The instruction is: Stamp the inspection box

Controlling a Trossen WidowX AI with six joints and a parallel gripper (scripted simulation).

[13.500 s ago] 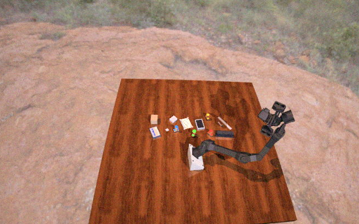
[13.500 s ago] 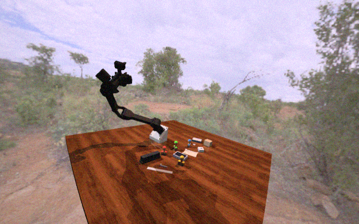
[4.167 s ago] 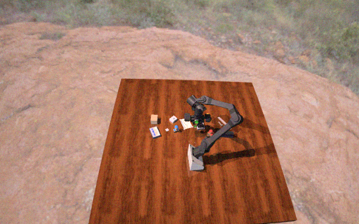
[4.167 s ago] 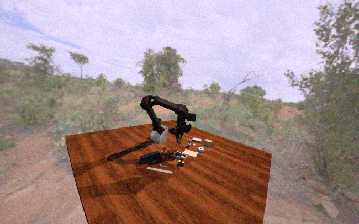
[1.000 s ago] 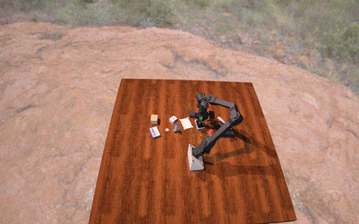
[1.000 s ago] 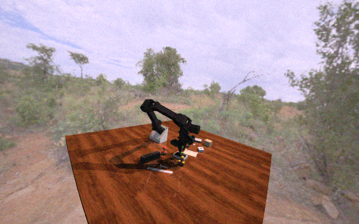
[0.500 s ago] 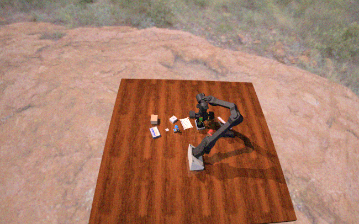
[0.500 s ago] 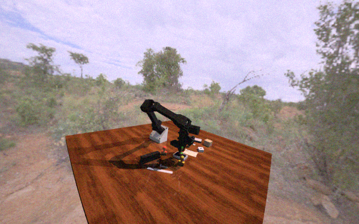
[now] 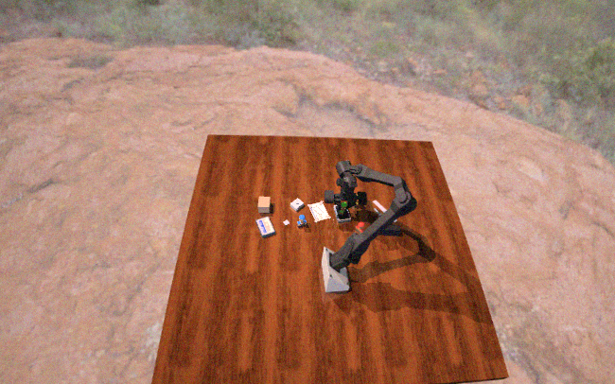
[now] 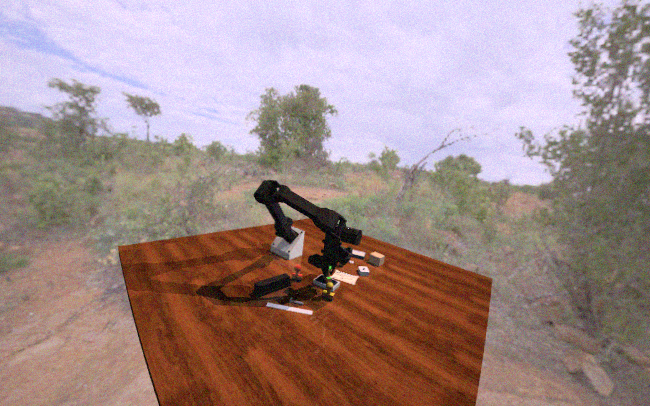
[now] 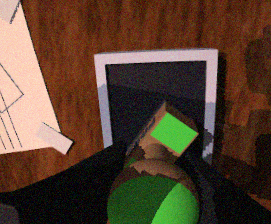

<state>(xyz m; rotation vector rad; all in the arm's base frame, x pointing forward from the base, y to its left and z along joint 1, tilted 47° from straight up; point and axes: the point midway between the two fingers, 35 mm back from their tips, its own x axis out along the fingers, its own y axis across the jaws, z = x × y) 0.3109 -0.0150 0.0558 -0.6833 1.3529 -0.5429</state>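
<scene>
My gripper tip is now 30 mm above the ink pad. Round my gripper tip: yellow-knobbed stamp: 70 mm ahead, 60 mm to the right, 20 mm below; red-knobbed stamp: 90 mm behind, 80 mm to the right, 20 mm below; card: 110 mm to the left, 40 mm below, 10 mm ahead.
</scene>
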